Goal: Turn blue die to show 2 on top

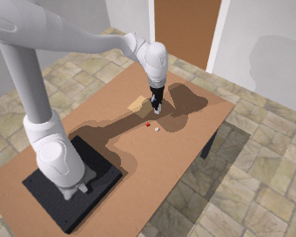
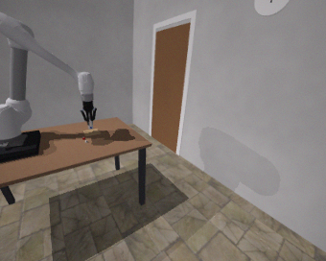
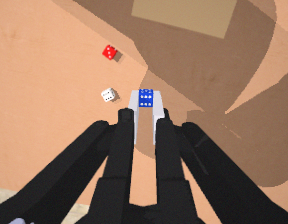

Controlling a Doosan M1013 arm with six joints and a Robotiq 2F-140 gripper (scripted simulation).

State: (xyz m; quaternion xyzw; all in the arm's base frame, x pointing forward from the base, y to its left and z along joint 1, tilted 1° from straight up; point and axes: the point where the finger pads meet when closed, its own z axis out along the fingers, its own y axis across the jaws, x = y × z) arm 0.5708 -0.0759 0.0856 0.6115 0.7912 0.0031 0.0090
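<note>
My gripper is now 2 cm short of the tan mat, 16 cm to the right of it and 13 cm above it. Also, from my hand: blue die 1 cm to the left, 3 cm below; then white die 5 cm behind, 4 cm to the right, 13 cm below; then red die 6 cm behind, 3 cm to the left, 13 cm below.
</note>
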